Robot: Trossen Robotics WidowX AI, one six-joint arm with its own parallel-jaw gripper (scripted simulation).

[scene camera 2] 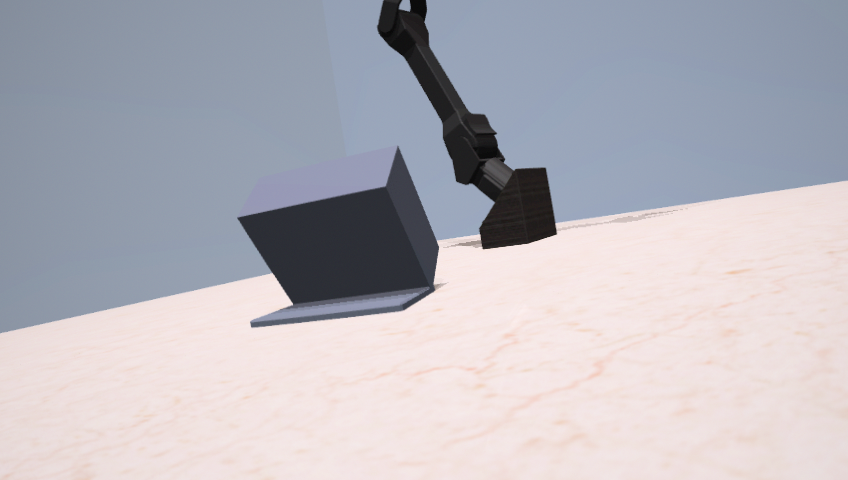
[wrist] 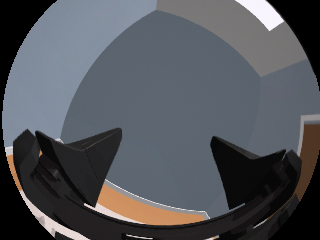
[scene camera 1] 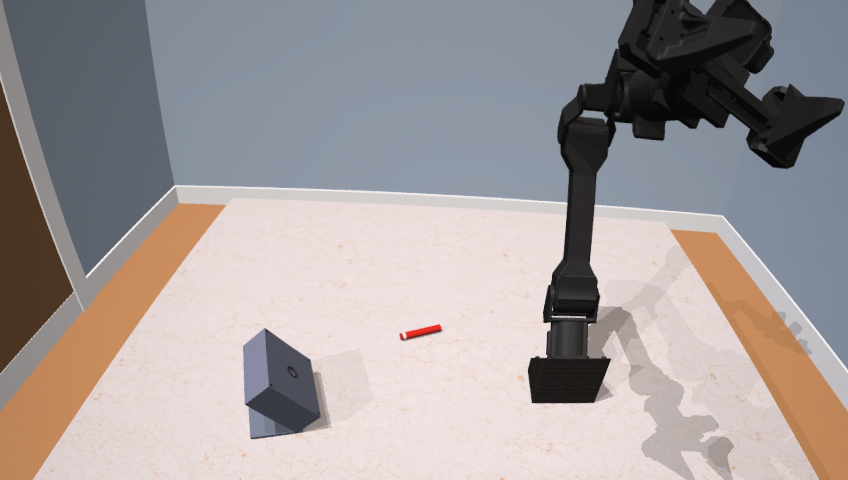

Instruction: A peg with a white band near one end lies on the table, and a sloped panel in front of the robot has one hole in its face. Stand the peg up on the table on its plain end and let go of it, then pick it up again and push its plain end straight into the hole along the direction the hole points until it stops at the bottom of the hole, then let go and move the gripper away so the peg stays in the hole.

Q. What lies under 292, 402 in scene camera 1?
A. A grey sloped panel.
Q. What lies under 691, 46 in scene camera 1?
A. The gripper.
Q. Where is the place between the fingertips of the gripper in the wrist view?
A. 168, 137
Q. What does the gripper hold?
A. Nothing.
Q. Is the gripper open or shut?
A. Open.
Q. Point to a grey sloped panel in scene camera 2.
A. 353, 226
